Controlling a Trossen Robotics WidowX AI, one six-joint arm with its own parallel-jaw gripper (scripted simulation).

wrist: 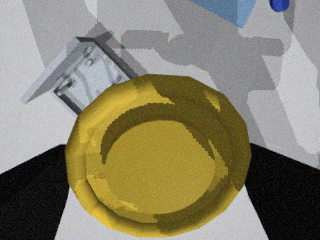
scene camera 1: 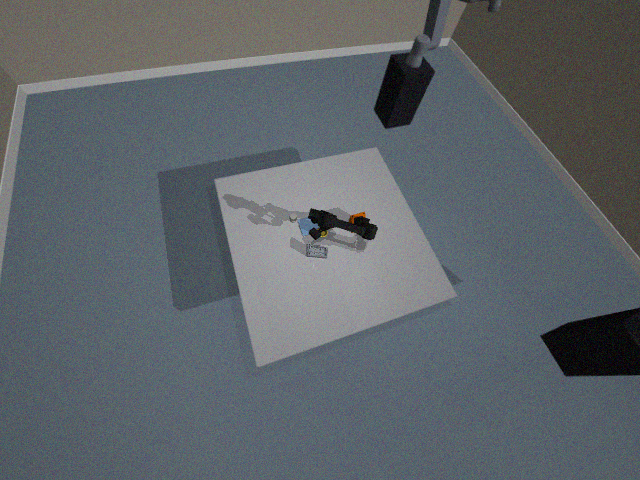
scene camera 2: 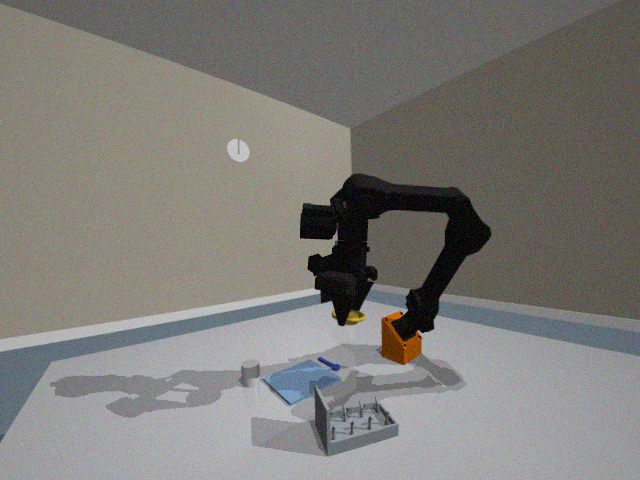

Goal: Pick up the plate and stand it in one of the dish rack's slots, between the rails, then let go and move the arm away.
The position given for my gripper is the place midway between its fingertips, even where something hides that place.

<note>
My gripper (scene camera 2: 348, 320) carries a yellow plate (wrist: 156, 150). I also see a grey dish rack (scene camera 2: 341, 430) and a light blue mat (scene camera 2: 293, 384).
The grey dish rack also shows in the wrist view (wrist: 81, 71). My gripper also shows in the wrist view (wrist: 158, 155).
</note>
